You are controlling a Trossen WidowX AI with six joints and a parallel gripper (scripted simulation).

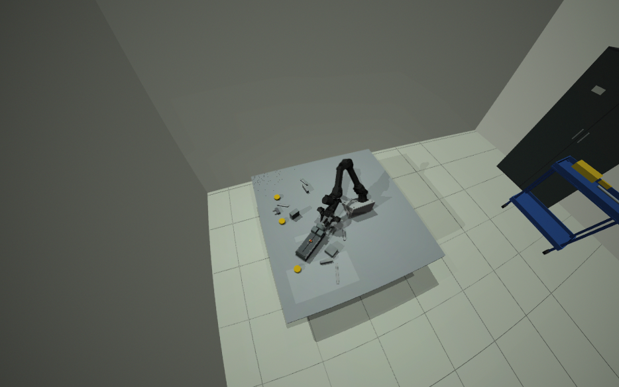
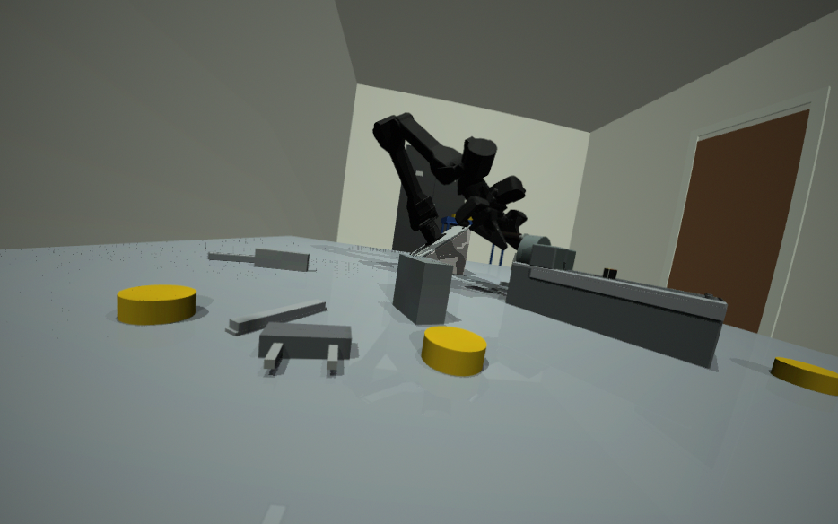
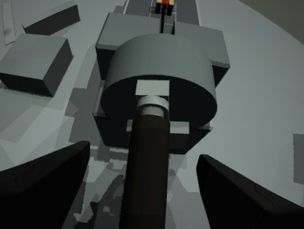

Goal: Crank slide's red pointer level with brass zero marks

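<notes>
The dark crank handle lies 1 cm behind my gripper tip, 1 cm to the right of it and 3 cm above it. Round my gripper tip: bracket (26 cm ahead, 33 cm to the right, 9 cm below); then red pointer (15 cm ahead, 7 cm to the left, 1 cm below).
</notes>
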